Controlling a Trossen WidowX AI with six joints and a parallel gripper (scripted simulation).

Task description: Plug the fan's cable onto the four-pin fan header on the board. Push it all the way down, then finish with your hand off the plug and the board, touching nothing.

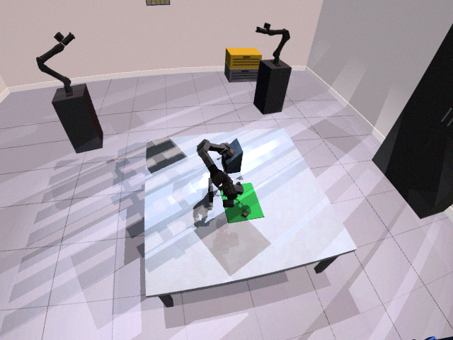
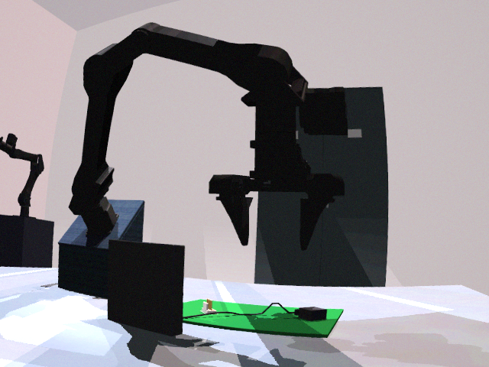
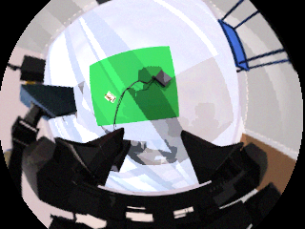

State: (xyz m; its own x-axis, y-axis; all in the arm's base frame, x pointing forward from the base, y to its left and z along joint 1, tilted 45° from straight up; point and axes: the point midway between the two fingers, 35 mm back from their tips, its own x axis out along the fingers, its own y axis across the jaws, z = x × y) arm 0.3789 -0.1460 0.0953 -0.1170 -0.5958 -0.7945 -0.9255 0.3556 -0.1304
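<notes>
The black plug lies 60 mm ahead of my gripper tip, 100 mm to the left of it and 110 mm below it. Also, from my gripper tip: black fan block: 160 mm behind, 60 mm to the right, 60 mm below; then green board: 50 mm behind, 120 mm to the left, 140 mm below.
</notes>
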